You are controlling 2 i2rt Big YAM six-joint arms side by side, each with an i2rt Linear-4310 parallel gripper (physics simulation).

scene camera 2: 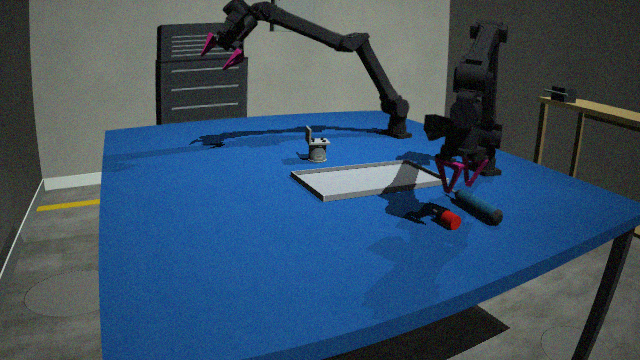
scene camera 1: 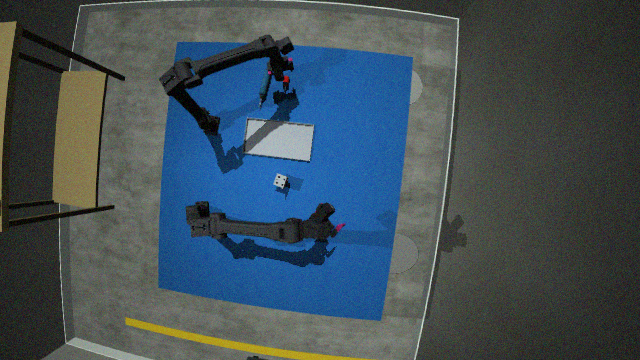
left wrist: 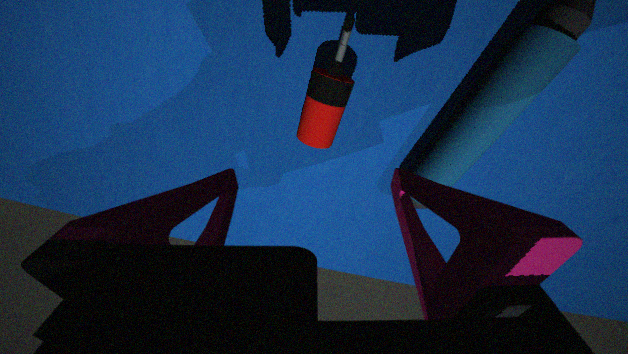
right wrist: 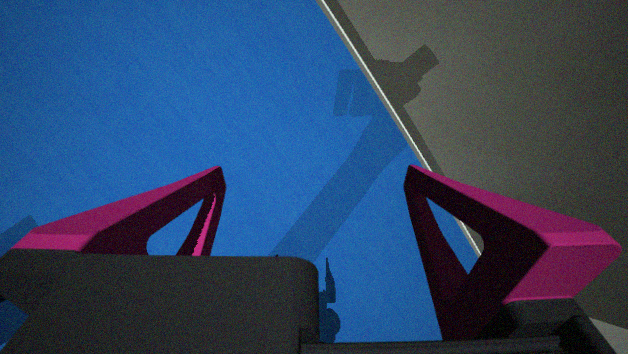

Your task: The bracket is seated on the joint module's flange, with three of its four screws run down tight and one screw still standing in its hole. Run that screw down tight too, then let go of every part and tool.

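Seen in the pictures: left gripper, fingertip midpoint: (scene camera 2: 457,189) (scene camera 1: 283,72) (left wrist: 314,177); right gripper, fingertip midpoint: (scene camera 2: 211,62) (scene camera 1: 338,215) (right wrist: 314,175); left arm's base, origin of the base link: (scene camera 2: 483,170) (scene camera 1: 212,125); right arm's base, origin of the base link: (scene camera 2: 396,135) (scene camera 1: 203,210).
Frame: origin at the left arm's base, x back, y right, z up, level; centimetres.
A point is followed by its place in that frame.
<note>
The pale bracket (scene camera 1: 281,181) {x -53.4, y 23.6, z 6.6 cm} (scene camera 2: 320,141) {x -52.4, y 22.2, z 6.6 cm} sits on the small grey joint module (scene camera 2: 317,153) {x -53.8, y 20.7, z 3.0 cm}, with dark spots on its top; which screw stands higher cannot be told. My left gripper (scene camera 1: 280,67) {x -40.6, y -37.5, z 9.4 cm} (scene camera 2: 458,188) {x -40.6, y -37.5, z 9.4 cm} (left wrist: 314,177) {x -40.6, y -37.5, z 9.4 cm} is open and empty, above the table by two tools. The red-and-black tool (scene camera 1: 286,80) {x -41.4, y -35.8, z 3.3 cm} (scene camera 2: 451,220) {x -41.9, y -38.5, z 2.5 cm} (left wrist: 321,122) {x -40.8, y -36.3, z 3.4 cm} lies ahead of its fingertips in the left wrist view, its metal shaft pointing away. The teal-handled screwdriver (scene camera 1: 265,87) {x -30.0, y -29.0, z 3.6 cm} (scene camera 2: 477,206) {x -30.4, y -34.0, z 2.9 cm} (left wrist: 500,95) {x -29.8, y -29.2, z 3.7 cm} lies beyond the right-hand finger there. My right gripper (scene camera 1: 340,227) {x -87.2, y 30.2, z 32.9 cm} (scene camera 2: 214,61) {x -87.2, y 30.2, z 32.9 cm} (right wrist: 314,175) {x -87.2, y 30.2, z 32.9 cm} is open and empty, high over the table.
A shallow white tray (scene camera 1: 295,145) {x -55.5, y 0.9, z 0.4 cm} (scene camera 2: 350,195) {x -56.2, y -12.9, z 0.8 cm} lies on the blue table (scene camera 1: 350,175) {x -92.1, y 11.0, z 0.0 cm} between the tools and the joint module. A dark cabinet (scene camera 2: 165,90) stands behind the table, and a wooden bench (scene camera 1: 80,140) (scene camera 2: 590,106) stands off to one side.
</note>
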